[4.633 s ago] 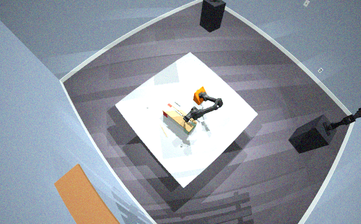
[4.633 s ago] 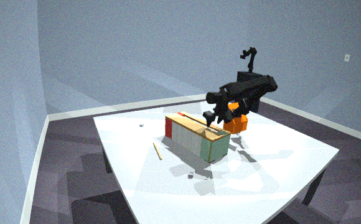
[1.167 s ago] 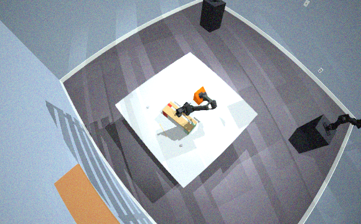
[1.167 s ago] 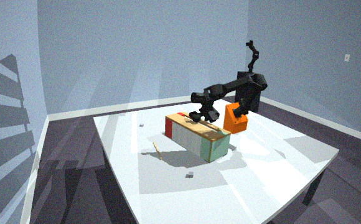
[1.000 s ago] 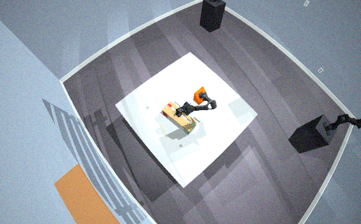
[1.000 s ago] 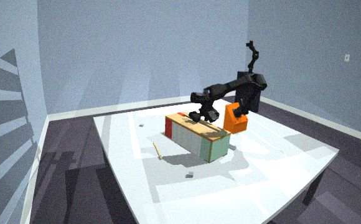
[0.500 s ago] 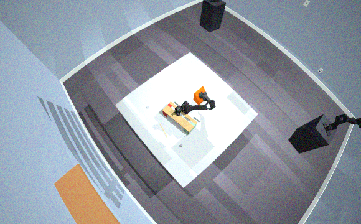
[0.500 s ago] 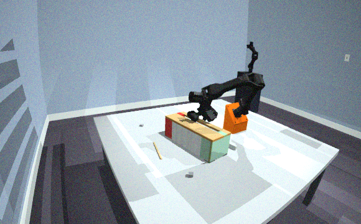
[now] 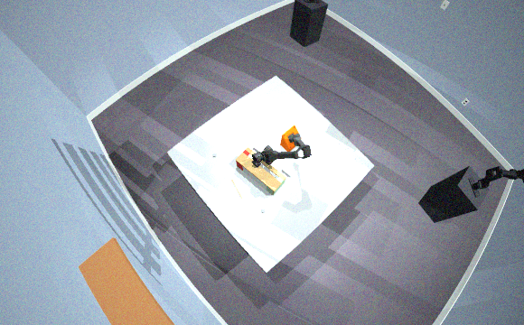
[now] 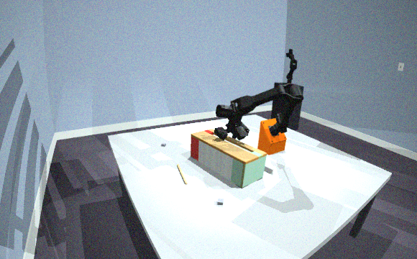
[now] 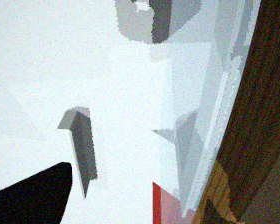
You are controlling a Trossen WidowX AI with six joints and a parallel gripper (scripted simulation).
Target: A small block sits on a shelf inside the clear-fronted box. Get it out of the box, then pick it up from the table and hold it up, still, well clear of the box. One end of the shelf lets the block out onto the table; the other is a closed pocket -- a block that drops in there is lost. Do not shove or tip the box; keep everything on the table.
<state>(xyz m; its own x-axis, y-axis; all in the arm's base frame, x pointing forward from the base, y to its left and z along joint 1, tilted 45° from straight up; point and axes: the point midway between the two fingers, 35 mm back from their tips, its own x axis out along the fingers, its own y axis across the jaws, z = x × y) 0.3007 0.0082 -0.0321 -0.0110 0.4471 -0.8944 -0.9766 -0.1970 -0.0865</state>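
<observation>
Now: the tan block 6 cm ahead of my gripper tip and 1 cm to the right of it. From my gripper tip the other things lie so: thin wooden stick: 28 cm ahead, 8 cm below, 7 cm to the left; then box: 7 cm to the left, 2 cm below, 2 cm ahead.
</observation>
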